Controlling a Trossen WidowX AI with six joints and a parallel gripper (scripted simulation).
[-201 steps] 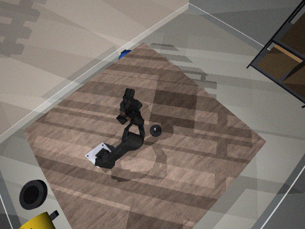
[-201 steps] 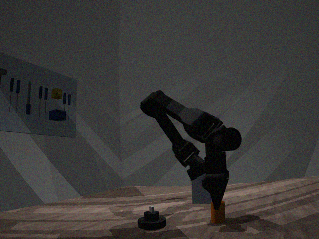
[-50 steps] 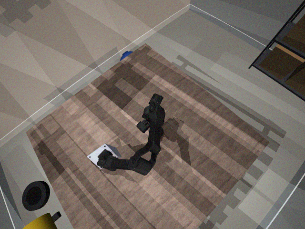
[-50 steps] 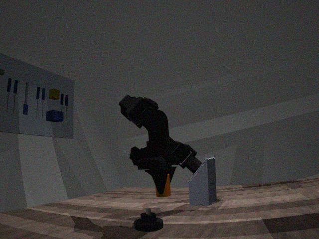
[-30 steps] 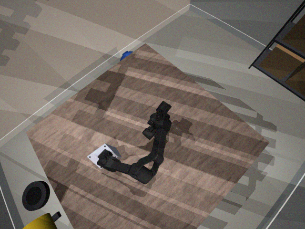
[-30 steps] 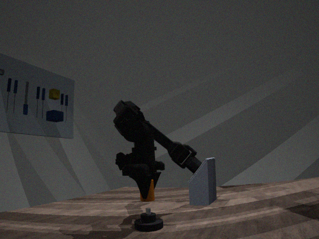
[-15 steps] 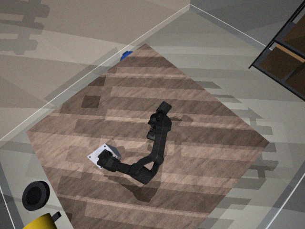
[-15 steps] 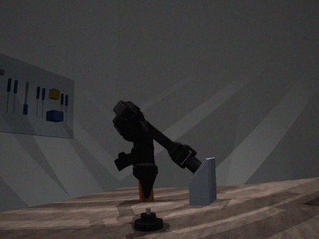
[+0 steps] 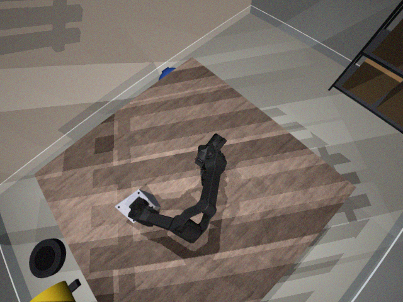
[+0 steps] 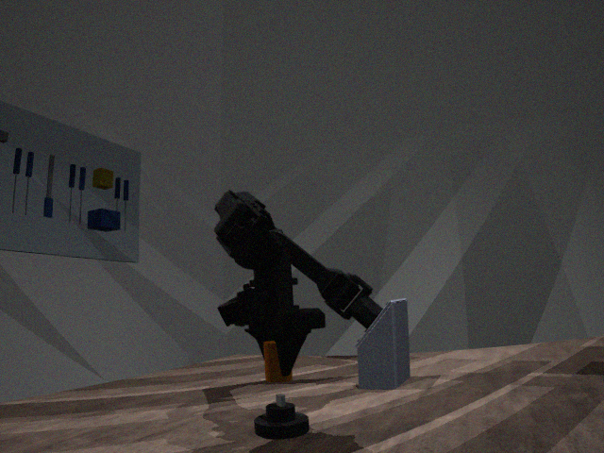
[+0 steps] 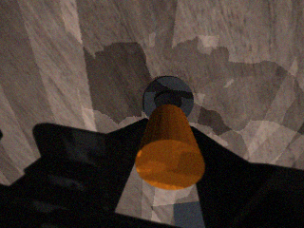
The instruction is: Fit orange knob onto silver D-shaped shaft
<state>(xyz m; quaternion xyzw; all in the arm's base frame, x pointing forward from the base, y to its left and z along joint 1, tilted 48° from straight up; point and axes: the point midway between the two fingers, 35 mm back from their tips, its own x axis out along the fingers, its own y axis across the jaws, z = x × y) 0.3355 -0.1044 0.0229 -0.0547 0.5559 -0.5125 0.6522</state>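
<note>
The orange knob is 3 cm above my gripper tip. Round my gripper tip: round black pedestal (6 cm below).
</note>
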